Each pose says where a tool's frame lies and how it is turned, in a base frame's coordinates. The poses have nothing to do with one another.
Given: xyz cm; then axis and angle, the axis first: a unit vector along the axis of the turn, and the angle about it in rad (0 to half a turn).
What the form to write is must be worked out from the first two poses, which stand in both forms.
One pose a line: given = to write
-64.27, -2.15, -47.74, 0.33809, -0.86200, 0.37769, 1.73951 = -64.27, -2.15, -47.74, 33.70, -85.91, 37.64
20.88, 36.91, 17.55, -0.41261, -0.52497, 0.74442, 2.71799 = 20.88, 36.91, 17.55, -64.26, -81.75, 115.93
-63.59, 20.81, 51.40, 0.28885, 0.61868, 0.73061, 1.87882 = -63.59, 20.81, 51.40, 31.09, 66.60, 78.65
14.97, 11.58, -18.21, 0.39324, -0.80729, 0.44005, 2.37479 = 14.97, 11.58, -18.21, 53.51, -109.84, 59.88
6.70, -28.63, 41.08, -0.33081, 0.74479, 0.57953, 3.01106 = 6.70, -28.63, 41.08, -57.07, 128.49, 99.98
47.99, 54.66, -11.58, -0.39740, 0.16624, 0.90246, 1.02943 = 47.99, 54.66, -11.58, -23.44, 9.81, 53.23
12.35, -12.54, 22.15, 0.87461, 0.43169, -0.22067, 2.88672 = 12.35, -12.54, 22.15, 144.66, 71.40, -36.50
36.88, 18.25, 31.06, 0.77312, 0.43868, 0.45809, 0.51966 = 36.88, 18.25, 31.06, 23.02, 13.06, 13.64
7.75, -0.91, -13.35, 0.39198, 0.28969, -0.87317, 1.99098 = 7.75, -0.91, -13.35, 44.72, 33.05, -99.61
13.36, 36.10, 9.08, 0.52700, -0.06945, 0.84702, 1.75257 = 13.36, 36.10, 9.08, 52.92, -6.97, 85.05
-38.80, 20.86, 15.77, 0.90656, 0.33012, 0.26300, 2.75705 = -38.80, 20.86, 15.77, 143.21, 52.15, 41.55
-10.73, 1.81, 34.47, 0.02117, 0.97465, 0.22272, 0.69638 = -10.73, 1.81, 34.47, 0.84, 38.89, 8.89
